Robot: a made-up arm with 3 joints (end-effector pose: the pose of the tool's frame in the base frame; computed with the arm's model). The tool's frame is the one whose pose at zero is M.
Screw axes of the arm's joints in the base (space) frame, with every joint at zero. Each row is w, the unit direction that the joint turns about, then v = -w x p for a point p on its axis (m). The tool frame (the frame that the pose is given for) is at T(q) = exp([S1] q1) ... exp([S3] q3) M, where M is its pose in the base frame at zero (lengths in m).
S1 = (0, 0, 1, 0, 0, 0)
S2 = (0, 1, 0, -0.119, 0, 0.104)
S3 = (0, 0, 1, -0.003, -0.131, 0)
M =
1 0 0 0.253
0 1 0 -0.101
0 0 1 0.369
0 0 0 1
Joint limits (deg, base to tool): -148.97..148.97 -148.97..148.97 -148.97..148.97
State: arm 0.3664 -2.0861 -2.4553
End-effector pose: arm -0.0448 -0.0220 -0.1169 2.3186 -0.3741 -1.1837
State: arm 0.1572 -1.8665 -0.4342
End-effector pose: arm -0.1388 -0.1670 0.1384 0.5452 -1.7897 -0.1913
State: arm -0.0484 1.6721 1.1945
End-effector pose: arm 0.3394 0.0581 -0.0684 1.0169 1.4200 0.8556
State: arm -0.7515 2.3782 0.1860
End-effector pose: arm 0.0628 -0.1637 -0.1757 1.0820 2.1367 -0.2682
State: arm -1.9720 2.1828 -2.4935
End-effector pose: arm -0.1482 -0.3531 0.0813 0.6122 -2.2945 0.9738
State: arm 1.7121 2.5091 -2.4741
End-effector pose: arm -0.0486 0.3529 -0.0061 -2.1989 -1.2657 -0.3087
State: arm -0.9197 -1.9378 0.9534
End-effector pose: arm -0.0854 0.1776 0.1950 -1.5610 -1.1483 0.0224
